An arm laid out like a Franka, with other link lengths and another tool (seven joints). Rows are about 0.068 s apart.
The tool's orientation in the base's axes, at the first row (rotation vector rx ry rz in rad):
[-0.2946 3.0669 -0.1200]
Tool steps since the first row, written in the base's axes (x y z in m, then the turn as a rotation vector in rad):
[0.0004 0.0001 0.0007 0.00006 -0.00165 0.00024]
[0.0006 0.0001 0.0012 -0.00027 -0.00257 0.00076]
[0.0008 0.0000 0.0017 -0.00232 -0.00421 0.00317]
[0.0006 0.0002 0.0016 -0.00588 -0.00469 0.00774]
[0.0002 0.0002 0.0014 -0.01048 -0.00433 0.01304]
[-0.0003 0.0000 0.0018 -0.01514 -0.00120 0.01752]
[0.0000 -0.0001 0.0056 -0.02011 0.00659 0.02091]
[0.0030 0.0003 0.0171 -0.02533 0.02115 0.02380]
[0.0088 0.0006 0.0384 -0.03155 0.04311 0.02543]
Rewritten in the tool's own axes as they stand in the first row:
[-0.0004 0.0000 -0.0007 0.00025 -0.00165 -0.00012]
[-0.0007 -0.0001 -0.0012 0.00072 -0.00253 -0.00059]
[-0.0009 -0.0003 -0.0016 0.00292 -0.00395 -0.00300]
[-0.0007 0.0000 -0.0016 0.00627 -0.00413 -0.00775]
[-0.0003 0.0000 -0.0014 0.01045 -0.00335 -0.01335]
[0.0002 -0.0001 -0.0018 0.01418 0.00021 -0.01834]
[-0.0003 -0.0006 -0.0056 0.01739 0.00849 -0.02260]
[-0.0039 -0.0017 -0.0168 0.01956 0.02348 -0.02686]
[-0.0107 -0.0042 -0.0377 0.02135 0.04600 -0.03047]

